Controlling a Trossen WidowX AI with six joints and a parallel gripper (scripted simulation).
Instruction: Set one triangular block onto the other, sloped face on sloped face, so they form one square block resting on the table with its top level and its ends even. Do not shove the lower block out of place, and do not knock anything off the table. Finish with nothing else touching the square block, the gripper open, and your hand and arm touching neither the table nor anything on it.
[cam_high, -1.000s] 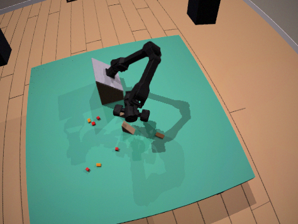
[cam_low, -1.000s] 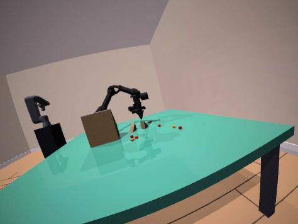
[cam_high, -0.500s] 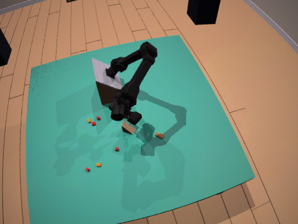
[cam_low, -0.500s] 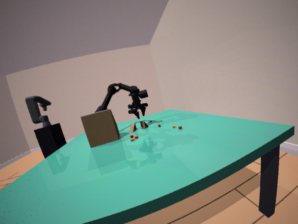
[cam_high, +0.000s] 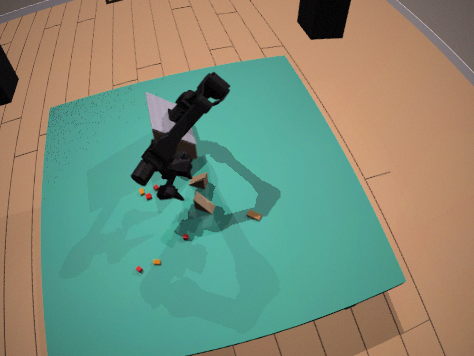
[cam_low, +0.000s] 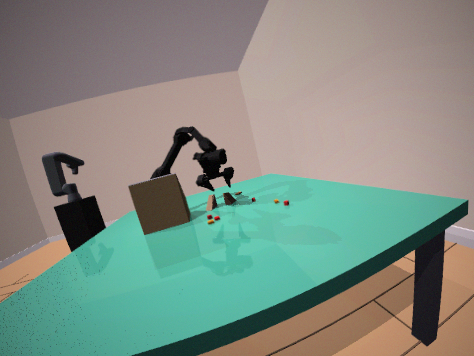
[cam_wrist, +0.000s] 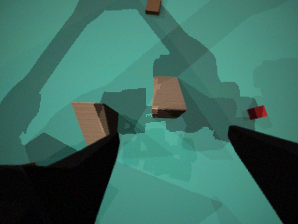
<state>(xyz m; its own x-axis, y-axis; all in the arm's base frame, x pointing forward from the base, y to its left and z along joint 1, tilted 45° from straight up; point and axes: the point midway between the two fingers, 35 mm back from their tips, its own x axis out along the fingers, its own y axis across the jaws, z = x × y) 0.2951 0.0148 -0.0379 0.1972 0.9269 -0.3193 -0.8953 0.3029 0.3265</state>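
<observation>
My gripper tip is now 11 cm short of the small flat brown block, 21 cm to the right of it and 9 cm above it.
</observation>
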